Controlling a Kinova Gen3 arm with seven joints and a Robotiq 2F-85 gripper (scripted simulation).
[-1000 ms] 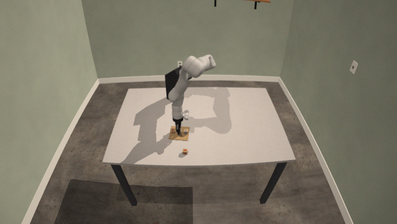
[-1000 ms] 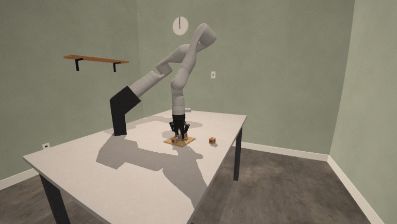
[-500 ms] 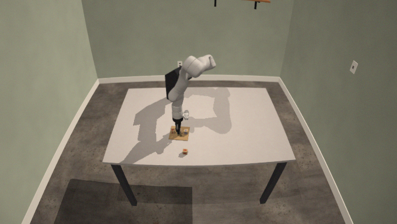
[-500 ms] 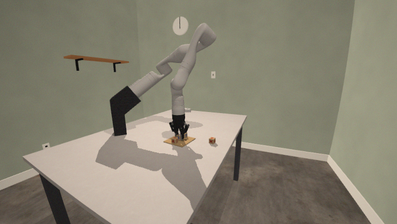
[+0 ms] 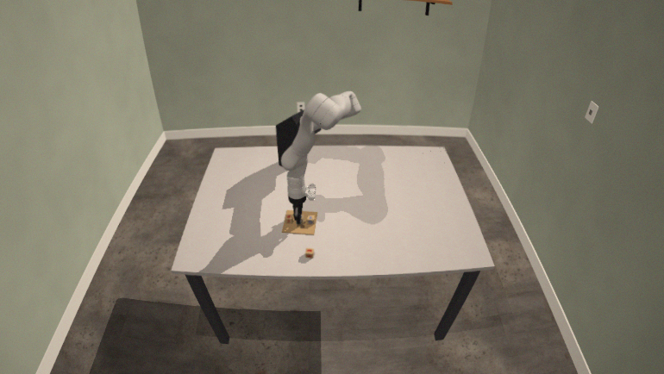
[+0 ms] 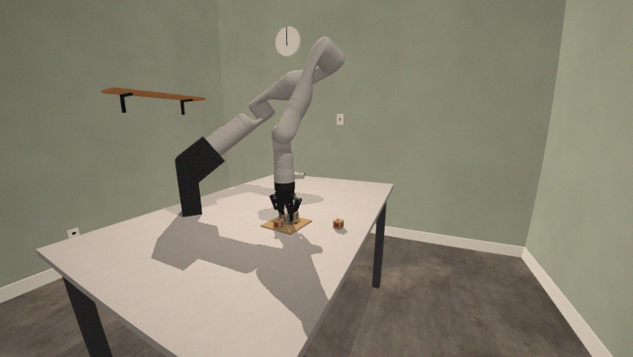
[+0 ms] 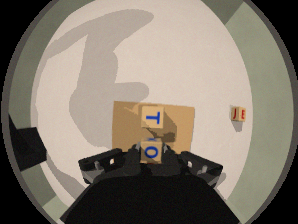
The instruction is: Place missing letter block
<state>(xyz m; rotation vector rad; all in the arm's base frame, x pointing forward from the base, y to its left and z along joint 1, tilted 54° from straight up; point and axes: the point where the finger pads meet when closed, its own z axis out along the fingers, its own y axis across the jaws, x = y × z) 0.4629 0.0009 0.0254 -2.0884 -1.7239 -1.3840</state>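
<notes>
The tan mat lies 3 cm below my hand. Also, from my hand: red-lettered block (4 cm to the right, 1 cm below).
</notes>
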